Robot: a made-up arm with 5 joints. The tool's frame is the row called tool. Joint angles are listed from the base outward.
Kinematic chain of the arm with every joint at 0, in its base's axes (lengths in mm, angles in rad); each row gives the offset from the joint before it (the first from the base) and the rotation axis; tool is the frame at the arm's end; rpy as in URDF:
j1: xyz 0 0 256 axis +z
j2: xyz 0 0 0 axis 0 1 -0.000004
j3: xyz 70 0 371 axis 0 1 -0.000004
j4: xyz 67 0 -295 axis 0 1 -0.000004
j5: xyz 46 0 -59 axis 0 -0.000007 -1
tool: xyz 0 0 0 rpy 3.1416 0 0
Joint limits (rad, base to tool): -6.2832..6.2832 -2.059..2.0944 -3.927..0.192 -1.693..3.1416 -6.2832..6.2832
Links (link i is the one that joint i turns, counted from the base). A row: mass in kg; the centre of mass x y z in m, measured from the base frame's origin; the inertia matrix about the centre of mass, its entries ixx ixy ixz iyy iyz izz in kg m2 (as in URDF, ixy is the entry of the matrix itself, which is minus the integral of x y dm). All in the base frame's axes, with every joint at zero. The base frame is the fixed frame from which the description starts. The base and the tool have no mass.
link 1: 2.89; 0.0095 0.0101 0.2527; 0.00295 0 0 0.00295 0 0.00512
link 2: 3.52; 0.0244 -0.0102 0.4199; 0.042 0 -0.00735 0.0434 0 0.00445
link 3: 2.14; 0.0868 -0.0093 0.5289; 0.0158 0 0.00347 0.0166 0 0.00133
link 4: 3.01; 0.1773 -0.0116 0.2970; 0.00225 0 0.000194 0.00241 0 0.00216
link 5: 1.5; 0.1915 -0.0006 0.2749; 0.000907 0 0 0.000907 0 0.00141
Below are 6 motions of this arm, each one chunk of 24 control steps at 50 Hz.
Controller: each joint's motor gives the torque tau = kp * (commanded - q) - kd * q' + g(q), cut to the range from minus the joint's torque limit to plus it. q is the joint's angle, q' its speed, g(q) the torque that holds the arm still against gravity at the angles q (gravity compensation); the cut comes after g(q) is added. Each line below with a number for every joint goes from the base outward.
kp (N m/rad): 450 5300 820 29 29
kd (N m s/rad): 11 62 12 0.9 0.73
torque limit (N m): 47 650 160 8.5 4.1
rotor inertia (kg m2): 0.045 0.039 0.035 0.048 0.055
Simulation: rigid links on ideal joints. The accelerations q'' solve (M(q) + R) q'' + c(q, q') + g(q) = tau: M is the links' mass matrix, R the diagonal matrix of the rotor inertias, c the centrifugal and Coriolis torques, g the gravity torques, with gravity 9.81 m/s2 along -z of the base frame. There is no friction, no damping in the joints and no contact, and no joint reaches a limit. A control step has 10 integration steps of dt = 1/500 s. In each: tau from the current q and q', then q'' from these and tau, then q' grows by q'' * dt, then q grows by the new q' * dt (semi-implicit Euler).
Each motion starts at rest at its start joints. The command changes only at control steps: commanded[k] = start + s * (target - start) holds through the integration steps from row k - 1 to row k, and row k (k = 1, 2, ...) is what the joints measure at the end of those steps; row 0 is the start. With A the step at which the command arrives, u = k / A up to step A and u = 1 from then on. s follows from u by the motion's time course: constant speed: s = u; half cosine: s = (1 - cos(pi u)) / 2; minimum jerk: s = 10 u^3 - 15 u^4 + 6 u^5; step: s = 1 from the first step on.
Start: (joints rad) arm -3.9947 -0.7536 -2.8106 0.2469 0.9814
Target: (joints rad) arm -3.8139 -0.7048 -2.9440 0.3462 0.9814
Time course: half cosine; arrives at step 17
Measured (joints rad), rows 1 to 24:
1: -3.9946 -0.7532 -2.8115 0.2471 0.9814
2: -3.9939 -0.7520 -2.8142 0.2480 0.9814
3: -3.9919 -0.7501 -2.8190 0.2499 0.9813
4: -3.9879 -0.7474 -2.8258 0.2533 0.9811
5: -3.9811 -0.7442 -2.8345 0.2582 0.9809
6: -3.9711 -0.7404 -2.8447 0.2647 0.9806
7: -3.9577 -0.7364 -2.8562 0.2723 0.9803
8: -3.9412 -0.7321 -2.8684 0.2807 0.9800
9: -3.9221 -0.7277 -2.8810 0.2895 0.9799
10: -3.9013 -0.7234 -2.8935 0.2983 0.9799
11: -3.8798 -0.7193 -2.9054 0.3068 0.9801
12: -3.8587 -0.7154 -2.9162 0.3148 0.9805
13: -3.8392 -0.7120 -2.9256 0.3222 0.9810
14: -3.8221 -0.7092 -2.9334 0.3289 0.9815
15: -3.8082 -0.7070 -2.9391 0.3348 0.9821
16: -3.7983 -0.7056 -2.9427 0.3397 0.9827
17: -3.7925 -0.7050 -2.9441 0.3436 0.9831
18: -3.7909 -0.7048 -2.9441 0.3465 0.9834
19: -3.7930 -0.7047 -2.9438 0.3484 0.9836
20: -3.7978 -0.7046 -2.9436 0.3497 0.9834
21: -3.8041 -0.7046 -2.9434 0.3504 0.9831
22: -3.8107 -0.7046 -2.9434 0.3507 0.9826
23: -3.8165 -0.7047 -2.9436 0.3504 0.9819
24: -3.8209 -0.7048 -2.9438 0.3497 0.9812

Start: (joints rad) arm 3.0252 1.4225 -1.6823 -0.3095 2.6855
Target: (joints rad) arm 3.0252 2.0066 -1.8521 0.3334 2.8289
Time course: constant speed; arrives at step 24
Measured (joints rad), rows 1 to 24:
1: 3.0252 1.4377 -1.7021 -0.3223 2.6860
2: 3.0252 1.4612 -1.7210 -0.3427 2.6877
3: 3.0253 1.4866 -1.7277 -0.3578 2.6909
4: 3.0255 1.5133 -1.7268 -0.3568 2.6958
5: 3.0257 1.5407 -1.7241 -0.3326 2.7025
6: 3.0258 1.5676 -1.7231 -0.2845 2.7106
7: 3.0258 1.5933 -1.7257 -0.2187 2.7193
8: 3.0258 1.6179 -1.7318 -0.1456 2.7282
9: 3.0257 1.6419 -1.7399 -0.0763 2.7366
10: 3.0255 1.6657 -1.7485 -0.0193 2.7442
11: 3.0254 1.6896 -1.7567 0.0221 2.7509
12: 3.0252 1.7137 -1.7643 0.0490 2.7567
13: 3.0251 1.7380 -1.7715 0.0652 2.7619
14: 3.0250 1.7623 -1.7787 0.0758 2.7667
15: 3.0250 1.7864 -1.7862 0.0850 2.7715
16: 3.0250 1.8105 -1.7941 0.0959 2.7764
17: 3.0250 1.8345 -1.8022 0.1101 2.7816
18: 3.0251 1.8586 -1.8101 0.1282 2.7872
19: 3.0252 1.8828 -1.8177 0.1500 2.7931
20: 3.0253 1.9072 -1.8249 0.1753 2.7993
21: 3.0254 1.9317 -1.8316 0.2035 2.8057
22: 3.0255 1.9562 -1.8381 0.2340 2.8121
23: 3.0255 1.9808 -1.8444 0.2660 2.8185
24: 3.0255 2.0053 -1.8508 0.2986 2.8248

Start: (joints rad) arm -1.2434 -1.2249 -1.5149 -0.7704 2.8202
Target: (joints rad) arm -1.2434 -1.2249 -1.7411 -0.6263 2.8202
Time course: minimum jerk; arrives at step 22
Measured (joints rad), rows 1 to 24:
1: -1.2434 -1.2249 -1.5150 -0.7704 2.8202
2: -1.2434 -1.2248 -1.5156 -0.7702 2.8202
3: -1.2434 -1.2245 -1.5174 -0.7694 2.8202
4: -1.2433 -1.2242 -1.5212 -0.7672 2.8203
5: -1.2433 -1.2239 -1.5277 -0.7630 2.8203
6: -1.2432 -1.2237 -1.5374 -0.7566 2.8204
7: -1.2432 -1.2237 -1.5502 -0.7482 2.8205
8: -1.2431 -1.2238 -1.5659 -0.7381 2.8205
9: -1.2431 -1.2241 -1.5838 -0.7270 2.8205
10: -1.2431 -1.2244 -1.6032 -0.7156 2.8205
11: -1.2432 -1.2247 -1.6234 -0.7042 2.8205
12: -1.2432 -1.2250 -1.6436 -0.6932 2.8204
13: -1.2433 -1.2252 -1.6632 -0.6828 2.8203
14: -1.2434 -1.2255 -1.6815 -0.6730 2.8202
15: -1.2435 -1.2257 -1.6982 -0.6641 2.8201
16: -1.2436 -1.2259 -1.7126 -0.6561 2.8200
17: -1.2437 -1.2260 -1.7245 -0.6492 2.8199
18: -1.2437 -1.2262 -1.7335 -0.6437 2.8199
19: -1.2437 -1.2262 -1.7397 -0.6395 2.8199
20: -1.2437 -1.2261 -1.7431 -0.6365 2.8199
21: -1.2437 -1.2259 -1.7442 -0.6345 2.8199
22: -1.2437 -1.2256 -1.7435 -0.6331 2.8199
23: -1.2436 -1.2252 -1.7422 -0.6317 2.8200
24: -1.2435 -1.2248 -1.7408 -0.6298 2.8201

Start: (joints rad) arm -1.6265 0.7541 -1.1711 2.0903 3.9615
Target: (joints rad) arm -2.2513 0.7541 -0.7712 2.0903 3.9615
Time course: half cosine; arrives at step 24
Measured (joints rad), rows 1 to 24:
1: -1.6267 0.7540 -1.1705 2.0900 3.9615
2: -1.6277 0.7537 -1.1680 2.0892 3.9615
3: -1.6307 0.7534 -1.1622 2.0877 3.9615
4: -1.6371 0.7533 -1.1523 2.0859 3.9616
5: -1.6482 0.7534 -1.1382 2.0841 3.9618
6: -1.6652 0.7537 -1.1207 2.0823 3.9622
7: -1.6891 0.7540 -1.1007 2.0807 3.9626
8: -1.7202 0.7541 -1.0789 2.0792 3.9631
9: -1.7582 0.7542 -1.0559 2.0778 3.9635
10: -1.8021 0.7542 -1.0321 2.0764 3.9637
11: -1.8506 0.7542 -1.0074 2.0751 3.9636
12: -1.9018 0.7542 -0.9819 2.0738 3.9632
13: -1.9539 0.7543 -0.9557 2.0728 3.9626
14: -2.0048 0.7544 -0.9291 2.0724 3.9617
15: -2.0529 0.7544 -0.9029 2.0729 3.9608
16: -2.0968 0.7545 -0.8776 2.0744 3.9599
17: -2.1355 0.7545 -0.8538 2.0771 3.9593
18: -2.1688 0.7545 -0.8323 2.0806 3.9589
19: -2.1965 0.7545 -0.8134 2.0848 3.9589
20: -2.2192 0.7544 -0.7975 2.0892 3.9591
21: -2.2371 0.7544 -0.7848 2.0932 3.9595
22: -2.2507 0.7543 -0.7754 2.0965 3.9600
23: -2.2603 0.7543 -0.7695 2.0990 3.9606
24: -2.2657 0.7543 -0.7670 2.1005 3.9610

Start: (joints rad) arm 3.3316 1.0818 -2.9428 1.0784 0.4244
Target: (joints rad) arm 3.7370 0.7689 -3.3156 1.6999 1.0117
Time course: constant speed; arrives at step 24
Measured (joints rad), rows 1 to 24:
1: 3.3322 1.0762 -2.9393 1.0905 0.4271
2: 3.3345 1.0663 -2.9442 1.1250 0.4359
3: 3.3393 1.0528 -2.9597 1.1753 0.4524
4: 3.3472 1.0367 -2.9828 1.2271 0.4762
5: 3.3589 1.0198 -3.0091 1.2665 0.5059
6: 3.3745 1.0035 -3.0346 1.2866 0.5391
7: 3.3939 0.9884 -3.0566 1.2883 0.5733
8: 3.4168 0.9749 -3.0743 1.2785 0.6065
9: 3.4424 0.9625 -3.0885 1.2672 0.6370
10: 3.4700 0.9506 -3.1008 1.2637 0.6644
11: 3.4987 0.9387 -3.1129 1.2735 0.6887
12: 3.5273 0.9265 -3.1258 1.2979 0.7106
13: 3.5552 0.9139 -3.1399 1.3344 0.7310
14: 3.5813 0.9009 -3.1550 1.3779 0.7509
15: 3.6051 0.8878 -3.1709 1.4233 0.7713
16: 3.6262 0.8746 -3.1869 1.4664 0.7928
17: 3.6442 0.8614 -3.2029 1.5046 0.8156
18: 3.6592 0.8483 -3.2188 1.5372 0.8399
19: 3.6716 0.8352 -3.2345 1.5644 0.8653
20: 3.6820 0.8221 -3.2502 1.5874 0.8915
21: 3.6911 0.8089 -3.2659 1.6078 0.9180
22: 3.6998 0.7958 -3.2817 1.6271 0.9445
23: 3.7091 0.7826 -3.2976 1.6463 0.9707
24: 3.7198 0.7694 -3.3135 1.6665 0.9963

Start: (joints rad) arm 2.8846 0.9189 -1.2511 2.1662 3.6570
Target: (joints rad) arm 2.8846 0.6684 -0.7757 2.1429 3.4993
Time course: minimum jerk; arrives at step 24
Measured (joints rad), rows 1 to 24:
1: 2.8846 0.9188 -1.2509 2.1660 3.6570
2: 2.8846 0.9179 -1.2496 2.1648 3.6569
3: 2.8846 0.9153 -1.2457 2.1618 3.6566
4: 2.8847 0.9106 -1.2382 2.1570 3.6556
5: 2.8847 0.9034 -1.2260 2.1510 3.6537
6: 2.8848 0.8938 -1.2090 2.1448 3.6504
7: 2.8849 0.8817 -1.1869 2.1392 3.6453
8: 2.8850 0.8674 -1.1603 2.1349 3.6383
9: 2.8850 0.8511 -1.1296 2.1324 3.6293
10: 2.8851 0.8333 -1.0958 2.1321 3.6184
11: 2.8851 0.8143 -1.0597 2.1338 3.6059
12: 2.8850 0.7948 -1.0222 2.1373 3.5923
13: 2.8849 0.7752 -0.9844 2.1421 3.5780
14: 2.8848 0.7561 -0.9473 2.1478 3.5636
15: 2.8847 0.7381 -0.9119 2.1538 3.5496
16: 2.8845 0.7216 -0.8792 2.1595 3.5365
17: 2.8843 0.7070 -0.8500 2.1645 3.5248
18: 2.8842 0.6947 -0.8252 2.1685 3.5147
19: 2.8841 0.6847 -0.8052 2.1712 3.5064
20: 2.8840 0.6773 -0.7901 2.1725 3.5001
21: 2.8840 0.6724 -0.7801 2.1724 3.4959
22: 2.8840 0.6695 -0.7745 2.1707 3.4934
23: 2.8841 0.6684 -0.7727 2.1676 3.4927
24: 2.8842 0.6683 -0.7733 2.1628 3.4933

